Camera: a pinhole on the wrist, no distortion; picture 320 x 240 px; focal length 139.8 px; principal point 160.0 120.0 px. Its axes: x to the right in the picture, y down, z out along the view. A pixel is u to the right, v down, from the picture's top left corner.
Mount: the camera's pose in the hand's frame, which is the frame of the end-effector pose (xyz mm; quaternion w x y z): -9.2 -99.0 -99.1 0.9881 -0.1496 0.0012 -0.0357
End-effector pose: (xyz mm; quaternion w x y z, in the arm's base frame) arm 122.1 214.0 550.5 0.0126 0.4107 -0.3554 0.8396
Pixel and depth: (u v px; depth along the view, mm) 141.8 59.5 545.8
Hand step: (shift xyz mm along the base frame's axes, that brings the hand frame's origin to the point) 443.2 -156.4 231.5
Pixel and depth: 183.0 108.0 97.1
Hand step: 17.4 59.6 50.2
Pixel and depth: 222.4 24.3 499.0
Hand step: 289.2 -125.9 505.2
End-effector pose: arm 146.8 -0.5 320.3 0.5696 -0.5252 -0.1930 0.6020
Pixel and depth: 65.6 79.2 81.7
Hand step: 44.6 -37.0 99.1
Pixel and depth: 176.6 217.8 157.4
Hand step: -36.9 9.8 -43.3
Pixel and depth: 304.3 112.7 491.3
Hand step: -218.1 589.1 -52.2
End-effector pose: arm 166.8 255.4 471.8 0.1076 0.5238 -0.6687 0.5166
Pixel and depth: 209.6 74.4 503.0
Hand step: 198.1 -433.4 -9.9
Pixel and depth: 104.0 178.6 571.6
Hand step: -15.3 -200.9 -493.7
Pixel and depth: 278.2 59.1 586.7
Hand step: 177.3 -698.1 204.0
